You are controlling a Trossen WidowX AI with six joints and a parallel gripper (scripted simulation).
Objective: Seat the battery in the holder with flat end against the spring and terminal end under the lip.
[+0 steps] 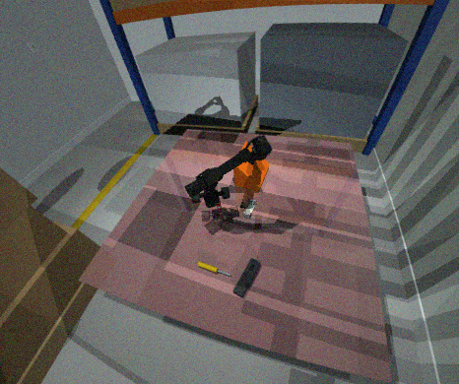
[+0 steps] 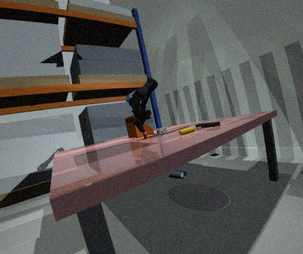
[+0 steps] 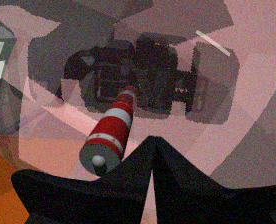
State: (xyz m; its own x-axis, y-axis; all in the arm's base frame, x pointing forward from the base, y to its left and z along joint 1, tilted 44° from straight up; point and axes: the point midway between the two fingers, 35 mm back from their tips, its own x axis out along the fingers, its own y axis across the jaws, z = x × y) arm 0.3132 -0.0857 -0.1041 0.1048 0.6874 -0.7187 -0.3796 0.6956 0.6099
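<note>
Right now my gripper tip is 1 cm past the battery, 3 cm to the right of it and 1 cm above it. Round my gripper tip: yellow-handled screwdriver 32 cm ahead, 11 cm to the left, 3 cm below; black flat block 31 cm ahead, 25 cm to the left, 3 cm below.
</note>
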